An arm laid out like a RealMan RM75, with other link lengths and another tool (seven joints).
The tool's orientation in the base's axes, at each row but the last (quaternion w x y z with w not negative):
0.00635 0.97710 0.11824 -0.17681
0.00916 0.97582 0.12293 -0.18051
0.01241 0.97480 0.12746 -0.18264
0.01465 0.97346 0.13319 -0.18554
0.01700 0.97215 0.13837 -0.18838
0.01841 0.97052 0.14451 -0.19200
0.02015 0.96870 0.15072 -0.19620
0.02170 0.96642 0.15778 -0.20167
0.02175 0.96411 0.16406 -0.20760
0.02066 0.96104 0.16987 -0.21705
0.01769 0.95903 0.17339 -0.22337
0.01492 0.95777 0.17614 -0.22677
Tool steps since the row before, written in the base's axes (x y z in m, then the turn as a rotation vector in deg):
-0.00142 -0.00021 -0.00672 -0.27 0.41 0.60
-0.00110 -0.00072 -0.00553 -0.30 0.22 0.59
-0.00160 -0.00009 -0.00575 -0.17 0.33 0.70
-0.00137 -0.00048 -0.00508 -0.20 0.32 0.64
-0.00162 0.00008 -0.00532 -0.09 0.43 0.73
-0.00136 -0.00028 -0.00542 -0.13 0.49 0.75
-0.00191 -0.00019 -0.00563 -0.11 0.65 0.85
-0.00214 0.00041 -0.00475 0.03 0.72 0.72
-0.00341 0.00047 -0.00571 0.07 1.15 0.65
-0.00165 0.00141 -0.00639 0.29 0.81 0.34
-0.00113 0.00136 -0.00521 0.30 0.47 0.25
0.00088 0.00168 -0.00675 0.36 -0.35 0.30
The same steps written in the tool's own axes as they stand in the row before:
0.00099 0.00007 0.00680 -0.36 -0.48 -0.49
0.00080 0.00058 0.00560 -0.43 -0.30 -0.46
0.00060 -0.00019 0.00594 -0.32 -0.38 -0.62
0.00051 0.00021 0.00526 -0.33 -0.37 -0.55
0.00055 -0.00042 0.00552 -0.24 -0.45 -0.68
0.00077 -0.00002 0.00554 -0.26 -0.52 -0.69
0.00044 -0.00028 0.00593 -0.24 -0.67 -0.81
0.00015 -0.00096 0.00514 -0.05 -0.69 -0.75
-0.00046 -0.00140 0.00650 0.15 -1.08 -0.75
0.00176 -0.00166 0.00630 0.36 -0.68 -0.52
0.00176 -0.00144 0.00501 0.30 -0.35 -0.40
0.00426 -0.00093 0.00549 0.05 0.44 -0.39

